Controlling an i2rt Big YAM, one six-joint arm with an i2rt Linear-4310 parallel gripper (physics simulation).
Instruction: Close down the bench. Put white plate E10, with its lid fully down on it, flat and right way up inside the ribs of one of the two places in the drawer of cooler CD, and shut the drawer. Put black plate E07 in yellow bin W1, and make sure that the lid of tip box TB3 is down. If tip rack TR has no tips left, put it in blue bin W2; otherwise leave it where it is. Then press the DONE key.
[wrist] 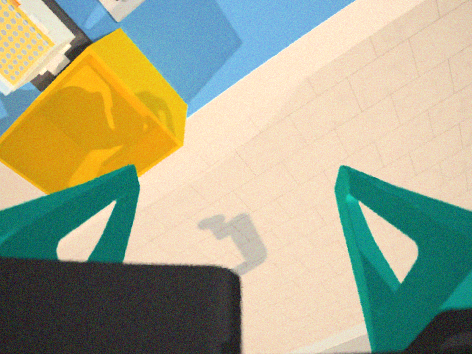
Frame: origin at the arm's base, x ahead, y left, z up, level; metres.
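Where they show: gripper, fingertip midpoint: [237, 176].
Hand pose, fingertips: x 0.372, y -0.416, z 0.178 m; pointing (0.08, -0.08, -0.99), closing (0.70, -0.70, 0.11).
After its pixels a point has its place.
My gripper [237, 176] @[x 0.372, y -0.416, z 0.178 m] is open and empty, its two green fingers wide apart above the pale tiled floor. The yellow bin [135, 62] @[x 0.304, y -0.352, z -0.066 m] stands at the upper left, beyond the left finger, which overlaps its near edge in the view. Shadows fall across its inside, and no plate shows in the visible part. At the top left edge, a yellow-orange perforated tip holder [22, 42] @[x 0.243, y -0.244, z -0.057 m] sits in a white body; I cannot tell whether it is the tip rack or a tip box, or whether its grey holes hold tips. The plates, cooler, blue bin and DONE key cannot be made out.
A blue surface [210, 47] @[x 0.371, y -0.413, z -0.114 m] lies behind the bin, with its edge running diagonally to the upper right. Part of a pale object [121, 7] @[x 0.335, y -0.301, z -0.102 m] shows at the top edge. A dark strip [46, 81] @[x 0.190, y -0.275, z -0.106 m] lies between the white body and the bin. An arm-shaped shadow falls on the tiles.
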